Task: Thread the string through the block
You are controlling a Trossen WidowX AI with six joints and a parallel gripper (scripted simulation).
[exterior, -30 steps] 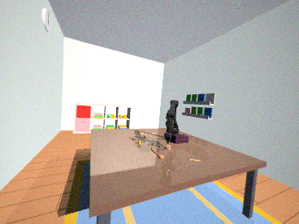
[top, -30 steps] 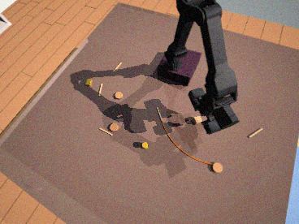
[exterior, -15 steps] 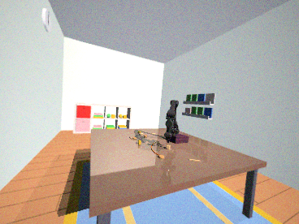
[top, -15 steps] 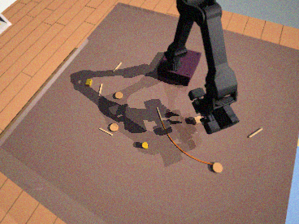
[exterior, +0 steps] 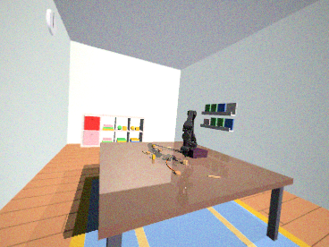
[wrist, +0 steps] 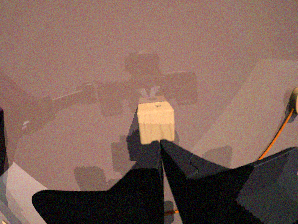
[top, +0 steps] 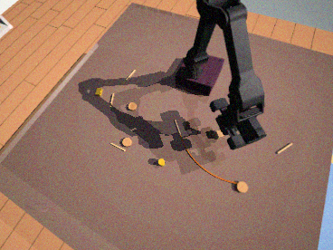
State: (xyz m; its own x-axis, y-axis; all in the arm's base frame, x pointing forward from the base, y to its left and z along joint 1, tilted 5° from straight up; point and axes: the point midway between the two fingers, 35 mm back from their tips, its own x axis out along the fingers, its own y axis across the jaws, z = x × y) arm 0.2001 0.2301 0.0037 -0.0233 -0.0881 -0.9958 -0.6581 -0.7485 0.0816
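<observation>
My gripper tip is now 4 cm above the small wooden block. Also, from my gripper tip: yellow cylinder (23 cm ahead, 15 cm to the right, 4 cm below); thin wooden stick (16 cm to the right, 7 cm ahead, 5 cm below); yellow cube (62 cm to the right, 9 cm ahead, 5 cm below).
</observation>
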